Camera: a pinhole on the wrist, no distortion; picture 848 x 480 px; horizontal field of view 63.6 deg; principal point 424.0 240.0 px. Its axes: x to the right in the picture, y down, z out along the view. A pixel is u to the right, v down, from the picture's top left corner.
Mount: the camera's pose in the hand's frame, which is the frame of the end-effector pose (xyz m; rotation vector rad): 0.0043 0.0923 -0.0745 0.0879 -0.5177 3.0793
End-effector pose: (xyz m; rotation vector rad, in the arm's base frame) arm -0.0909 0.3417 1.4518 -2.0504 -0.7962 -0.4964
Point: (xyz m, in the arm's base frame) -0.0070 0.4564 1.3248
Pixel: 407 33
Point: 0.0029 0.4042 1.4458
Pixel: 82 247
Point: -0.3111 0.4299 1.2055
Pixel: outside the picture
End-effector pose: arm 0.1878 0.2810 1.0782 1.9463 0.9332 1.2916
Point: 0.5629 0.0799 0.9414
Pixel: 667 16
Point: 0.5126 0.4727 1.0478
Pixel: 80 271
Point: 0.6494 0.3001 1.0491
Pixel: 297 39
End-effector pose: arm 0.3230 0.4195 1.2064 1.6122 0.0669 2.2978
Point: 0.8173 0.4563 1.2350
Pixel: 598 306
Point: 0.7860 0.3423 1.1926
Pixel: 701 195
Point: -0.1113 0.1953 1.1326
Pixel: behind the camera
